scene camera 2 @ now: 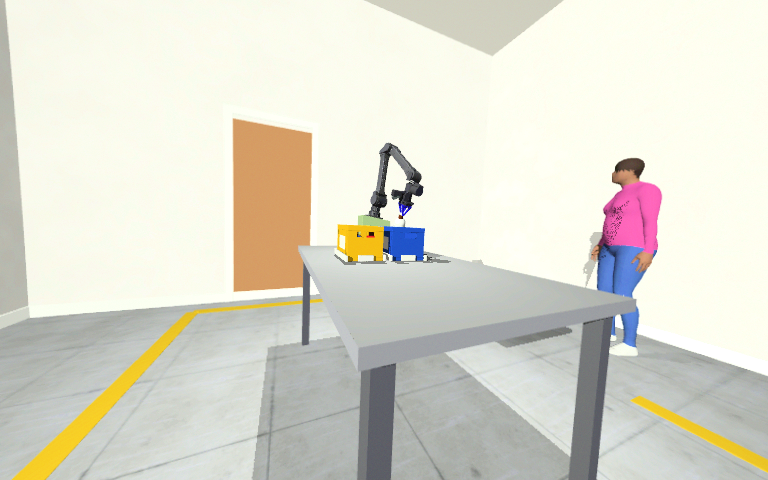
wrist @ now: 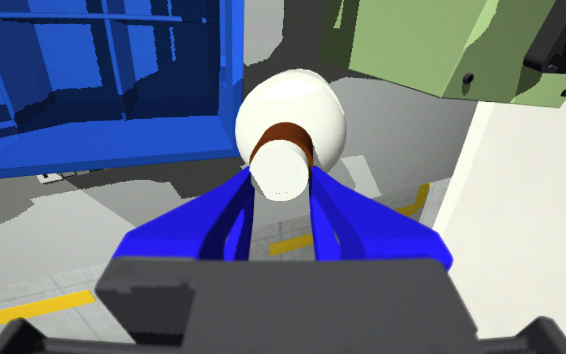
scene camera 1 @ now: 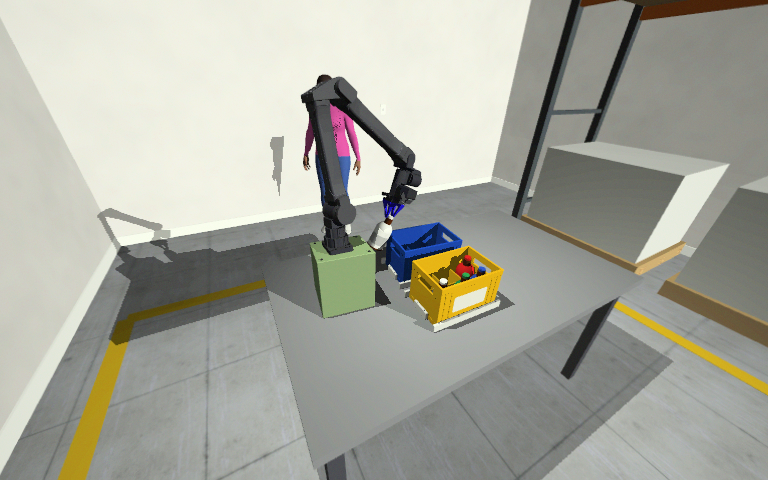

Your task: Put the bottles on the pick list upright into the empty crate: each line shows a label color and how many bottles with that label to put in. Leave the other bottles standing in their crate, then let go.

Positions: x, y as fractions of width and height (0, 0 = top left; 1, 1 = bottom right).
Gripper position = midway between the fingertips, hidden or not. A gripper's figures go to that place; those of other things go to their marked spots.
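Scene:
The gripper (wrist: 0.50, 0.50) is 13 cm from the lens, and there's a white bottle (wrist: 0.52, 0.34) that's 14 cm from the lens.

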